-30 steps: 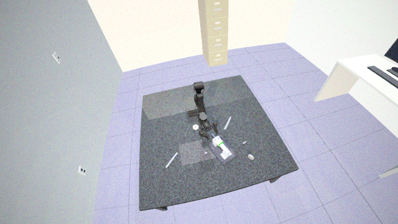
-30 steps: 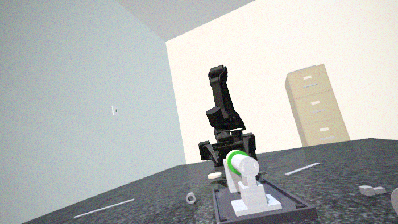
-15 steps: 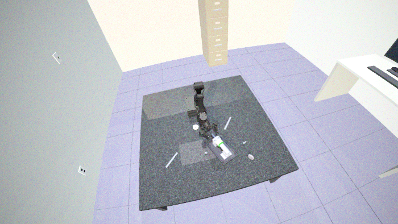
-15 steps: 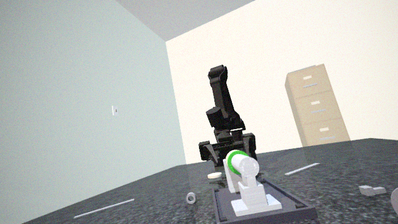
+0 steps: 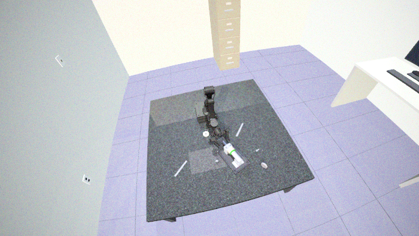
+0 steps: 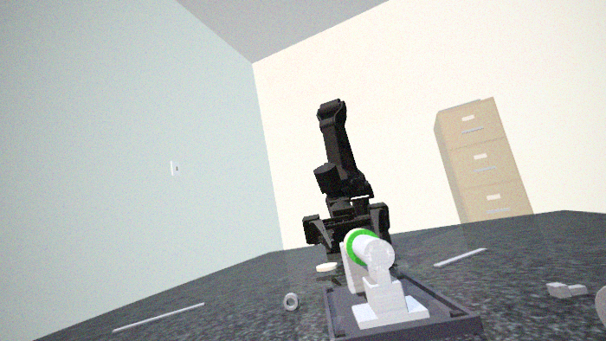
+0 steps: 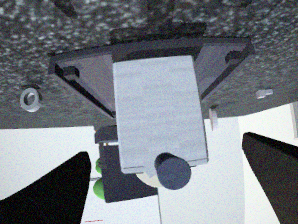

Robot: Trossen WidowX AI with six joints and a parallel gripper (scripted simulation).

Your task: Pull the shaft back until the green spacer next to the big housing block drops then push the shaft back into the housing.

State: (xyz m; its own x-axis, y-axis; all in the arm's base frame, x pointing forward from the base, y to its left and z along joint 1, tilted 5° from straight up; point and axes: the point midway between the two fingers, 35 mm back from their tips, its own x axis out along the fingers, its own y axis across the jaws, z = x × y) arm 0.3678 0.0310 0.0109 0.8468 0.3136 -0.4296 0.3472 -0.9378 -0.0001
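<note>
Now: gripper tip 6 cm short of the grey shaft, 2 cm to the right of it and 1 cm below it. Round my gripper tip: bolt (10 cm ahead, 25 cm to the left, 7 cm below); then green spacer (10 cm ahead, 3 cm to the left, 1 cm above).
</note>
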